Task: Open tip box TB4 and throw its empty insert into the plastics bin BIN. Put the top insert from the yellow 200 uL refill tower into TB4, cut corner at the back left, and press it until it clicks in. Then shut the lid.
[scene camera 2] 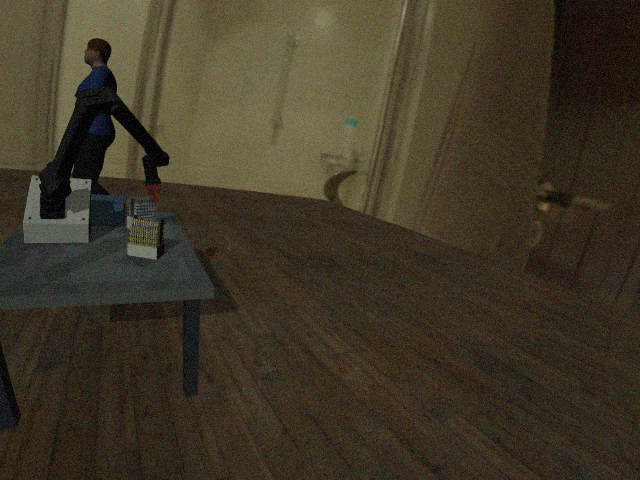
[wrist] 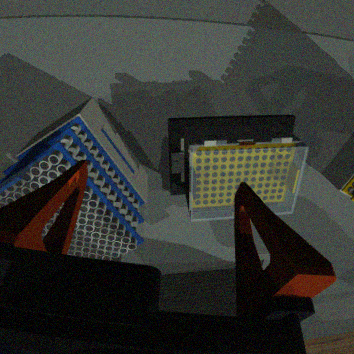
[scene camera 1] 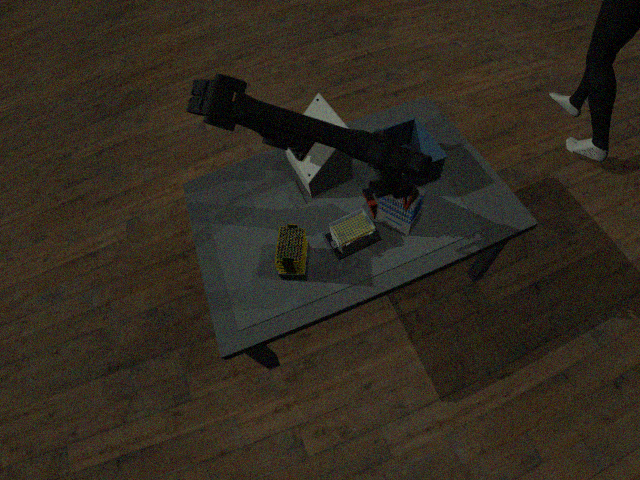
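Observation:
Tip box TB4 [scene camera 1: 353, 229] [wrist: 240, 175] has a clear lid that looks shut over a yellow insert. It sits on a black holder [scene camera 1: 361, 246] [wrist: 230, 127]. Its label cannot be read. The yellow refill tower [scene camera 1: 292, 249] [scene camera 2: 145, 232] stands left of the box in scene camera 1, and its corner shows at the right edge of the wrist view. A blue open bin [scene camera 1: 428, 140] [scene camera 2: 107, 209] stands behind, partly hidden by the arm. My gripper [scene camera 1: 389, 200] [scene camera 2: 154, 192] [wrist: 163, 177] is open and empty, one finger over the blue tower, the other on the side towards the tip box.
A blue refill tower [scene camera 1: 399, 210] [scene camera 2: 143, 208] [wrist: 107, 220] stands beside the tip box, under the gripper. The white arm base [scene camera 1: 319, 109] [scene camera 2: 56, 233] is at the back of the table [scene camera 1: 248, 310] [scene camera 2: 103, 289]. A person [scene camera 1: 601, 77] [scene camera 2: 98, 77] is beyond the table.

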